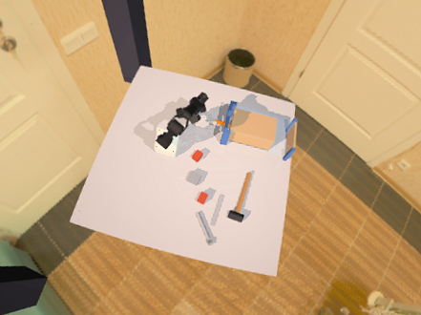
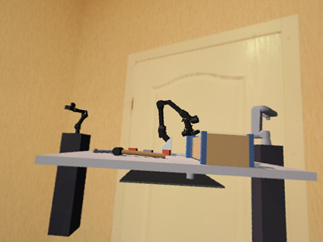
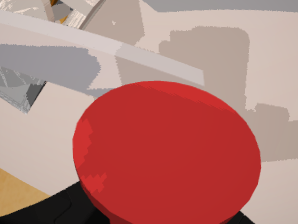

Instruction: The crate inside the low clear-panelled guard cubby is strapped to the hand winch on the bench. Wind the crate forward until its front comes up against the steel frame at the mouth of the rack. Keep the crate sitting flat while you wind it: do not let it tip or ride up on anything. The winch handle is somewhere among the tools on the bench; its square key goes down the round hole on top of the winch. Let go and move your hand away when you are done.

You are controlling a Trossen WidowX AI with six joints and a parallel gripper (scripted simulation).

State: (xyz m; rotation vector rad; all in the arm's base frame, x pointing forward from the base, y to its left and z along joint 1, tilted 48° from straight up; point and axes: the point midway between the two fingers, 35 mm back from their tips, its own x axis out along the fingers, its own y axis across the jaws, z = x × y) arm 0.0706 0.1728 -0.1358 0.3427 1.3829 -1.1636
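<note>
The winch handle lies 40 mm ahead of my gripper tip, 10 mm to the left of it and 30 mm below it. Also, from my gripper tip: red knob 10 mm ahead, 10 mm to the right; blue frame 260 mm ahead, 50 mm to the left, 30 mm below; white winch 80 mm ahead, 20 mm to the left, 100 mm below.
</note>
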